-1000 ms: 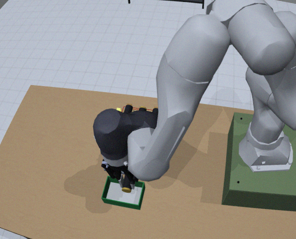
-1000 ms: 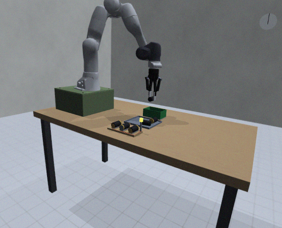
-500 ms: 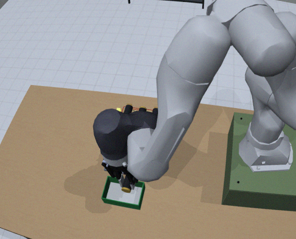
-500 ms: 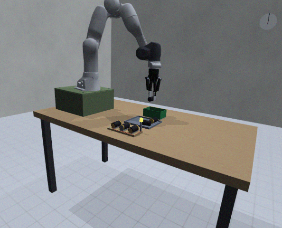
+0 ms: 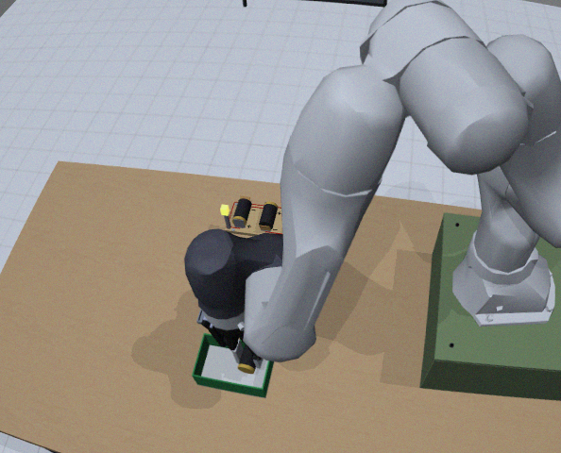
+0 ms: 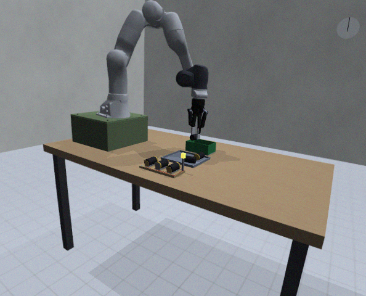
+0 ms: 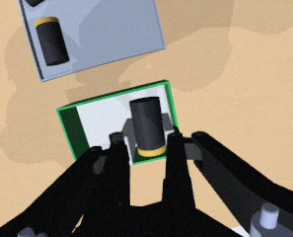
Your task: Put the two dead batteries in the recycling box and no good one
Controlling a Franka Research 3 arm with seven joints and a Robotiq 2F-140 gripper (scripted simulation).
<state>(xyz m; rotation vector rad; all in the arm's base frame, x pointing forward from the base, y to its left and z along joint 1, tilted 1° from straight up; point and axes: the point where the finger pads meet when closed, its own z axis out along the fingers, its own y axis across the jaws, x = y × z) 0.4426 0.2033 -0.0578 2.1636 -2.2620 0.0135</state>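
The green recycling box is 9 cm below my hand and 4 cm ahead of it. Also, from my hand: bulb: 35 cm to the right, 16 cm ahead, 3 cm below; then grey bulb post: 35 cm to the right, 16 cm ahead, 7 cm below; then tray: 18 cm to the right, 10 cm below, 6 cm ahead.
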